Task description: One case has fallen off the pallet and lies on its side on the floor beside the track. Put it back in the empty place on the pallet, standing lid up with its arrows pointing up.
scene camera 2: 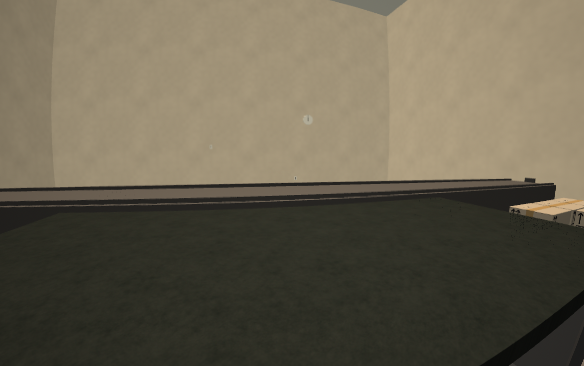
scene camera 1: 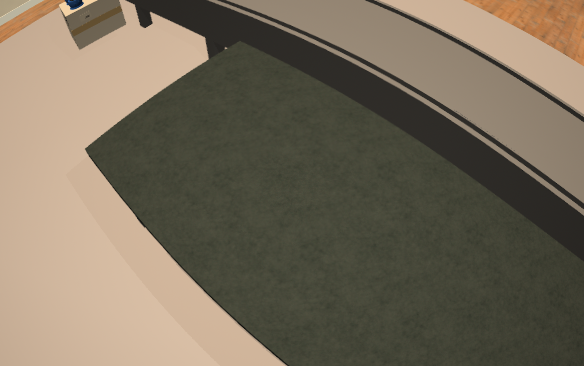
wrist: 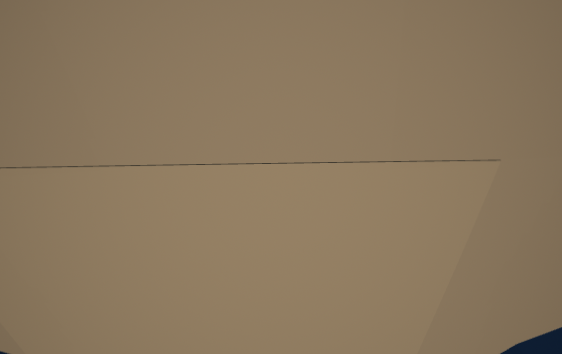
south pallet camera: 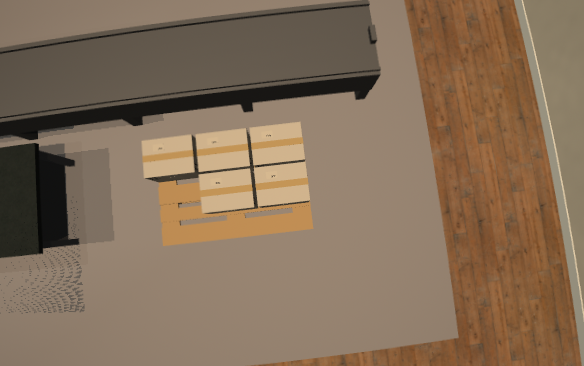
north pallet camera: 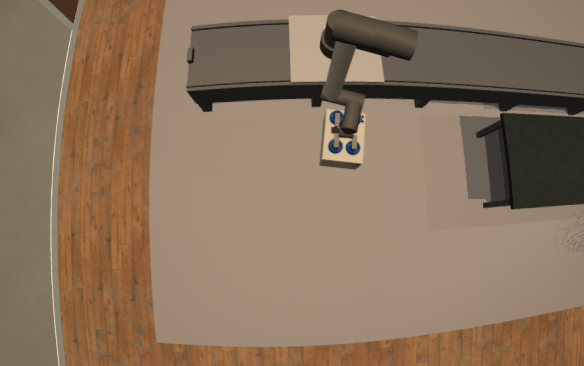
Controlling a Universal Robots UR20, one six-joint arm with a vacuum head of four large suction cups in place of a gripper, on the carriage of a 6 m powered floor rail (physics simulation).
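Places are measured from the arm's base along level axes (x right, y up, z back), in centimetres.
Pixels of known places: hand, tool point: (wrist: 282, 241).
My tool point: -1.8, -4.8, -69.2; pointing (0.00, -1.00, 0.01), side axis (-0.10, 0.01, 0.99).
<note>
Behind a point stands the place of what it marks, as x, y, z.
The loose case (scene camera 1: 100, 31) @[-16.2, -25.7, -73.2] (north pallet camera: 342, 157) @[0.7, -2.7, -86.7] hangs under my suction head (north pallet camera: 345, 134) @[-1.8, -4.8, -69.2], whose blue cups sit on its upward face. My gripper is shut on it. In scene camera 1 its taped, labelled lid faces sideways, so the case is on its side. Arrow marks show at its track-side corner in the north view. Its height above the floor is hard to judge. The wooden pallet (south pallet camera: 235, 236) @[-453.4, -42.6, -133.9] bears several lid-up cases (south pallet camera: 225, 150) @[-457.3, -13.6, -70.9] (scene camera 2: 545, 207) @[-422.9, -13.7, -70.4]; bare slats show at the near left place. The wrist view shows a plain brown surface and a blue cup edge.
The dark rail track (scene camera 1: 450, 80) (scene camera 2: 225, 194) (north pallet camera: 240, 57) (south pallet camera: 200, 65) runs along the back, with the pale carriage plate (north pallet camera: 305, 55) @[23.4, 0.0, -7.9] on it. A dark green-topped table (scene camera 1: 300, 200) @[-213.1, -4.0, -93.2] (scene camera 2: 250, 280) @[-210.1, -4.0, -104.1] (north pallet camera: 547, 160) @[-182.5, -4.0, -90.7] (south pallet camera: 17, 200) @[-305.1, -4.1, -90.5] stands beside the track, between the held case and the pallet.
</note>
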